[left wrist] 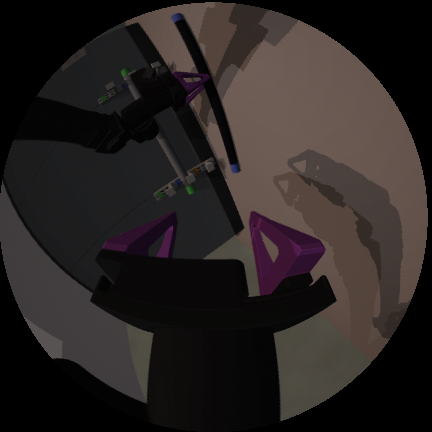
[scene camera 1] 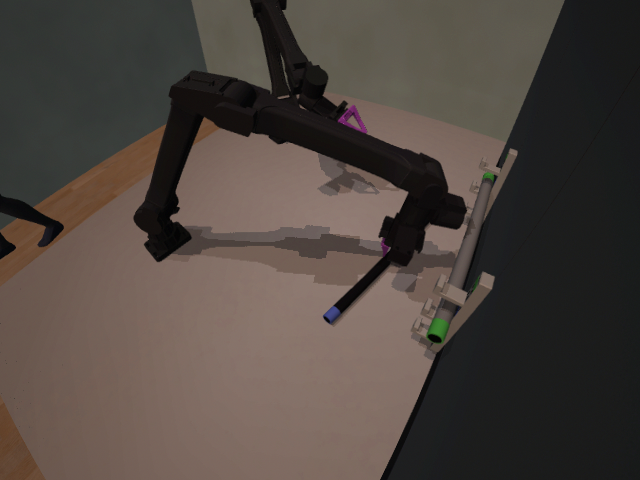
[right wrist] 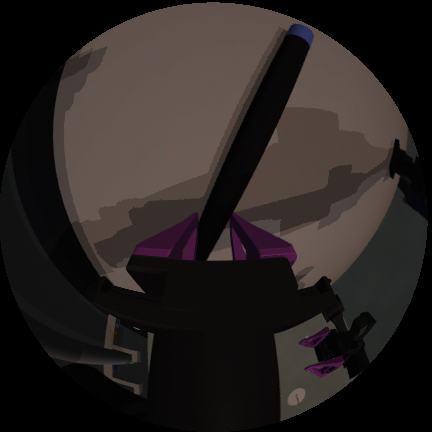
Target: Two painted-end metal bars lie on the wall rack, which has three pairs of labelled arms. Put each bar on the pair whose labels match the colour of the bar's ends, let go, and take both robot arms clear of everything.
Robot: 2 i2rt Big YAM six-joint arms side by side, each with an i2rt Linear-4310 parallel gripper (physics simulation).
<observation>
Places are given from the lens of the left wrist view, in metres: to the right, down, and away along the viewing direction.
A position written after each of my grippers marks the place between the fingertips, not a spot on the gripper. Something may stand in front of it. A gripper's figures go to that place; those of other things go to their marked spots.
my left gripper point(left wrist: 212, 216): 0.00, 0.00, 0.13
my right gripper point(left wrist: 207, 79): -0.01, -0.32, 0.20
black blue-ended bar point(left wrist: 195, 53): -0.04, -0.35, 0.14
grey green-ended bar point(left wrist: 161, 136): -0.15, -0.24, 0.34
The marked spots on the grey green-ended bar and the black blue-ended bar are 0.26 m apart.
</observation>
